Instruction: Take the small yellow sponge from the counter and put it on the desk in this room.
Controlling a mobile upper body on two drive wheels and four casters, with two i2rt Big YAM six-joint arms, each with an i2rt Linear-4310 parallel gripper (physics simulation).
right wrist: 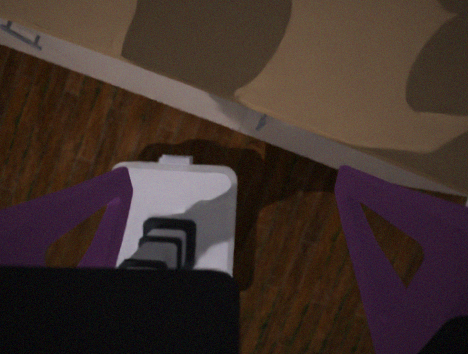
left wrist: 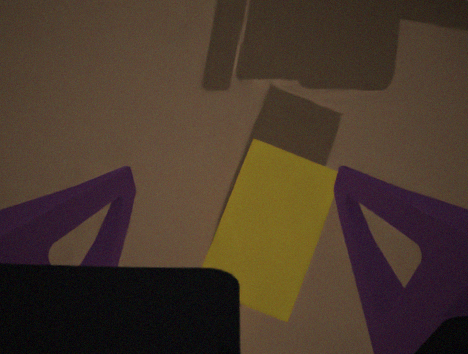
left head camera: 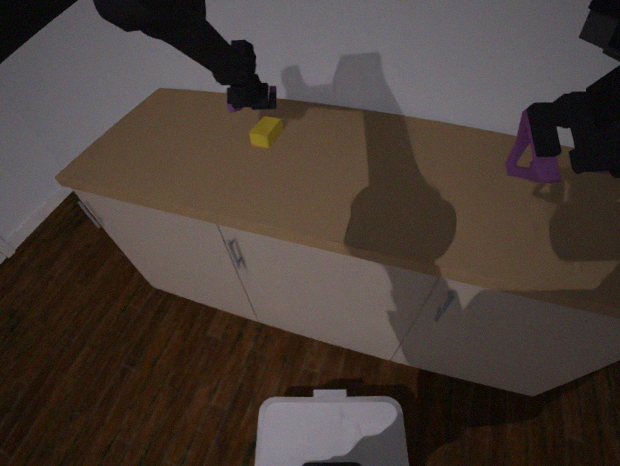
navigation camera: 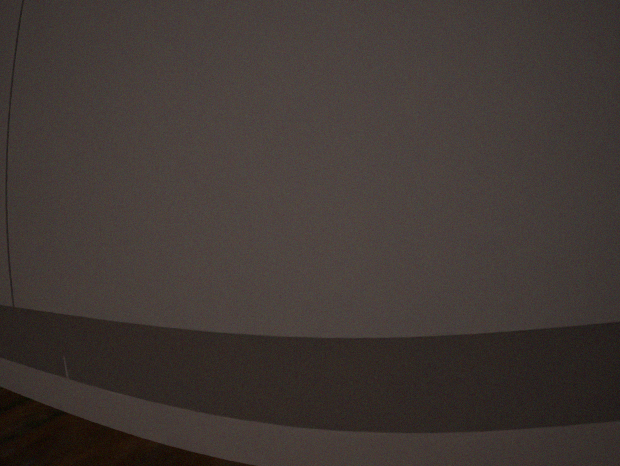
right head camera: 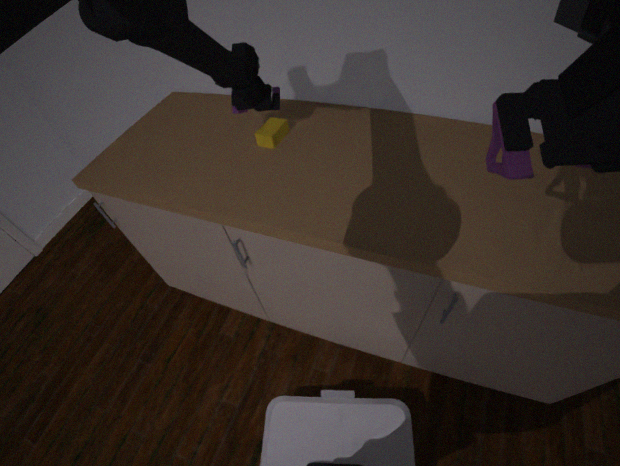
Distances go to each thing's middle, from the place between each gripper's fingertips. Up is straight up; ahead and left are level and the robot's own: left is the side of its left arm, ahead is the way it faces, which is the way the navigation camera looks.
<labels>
Now: the small yellow sponge (left head camera: 268, 129) 610 mm ahead of my right hand, 420 mm to the left of it and 350 mm below it.
I see the small yellow sponge 70 mm below my left hand, 30 mm behind it and 20 mm to the right of it.
</labels>
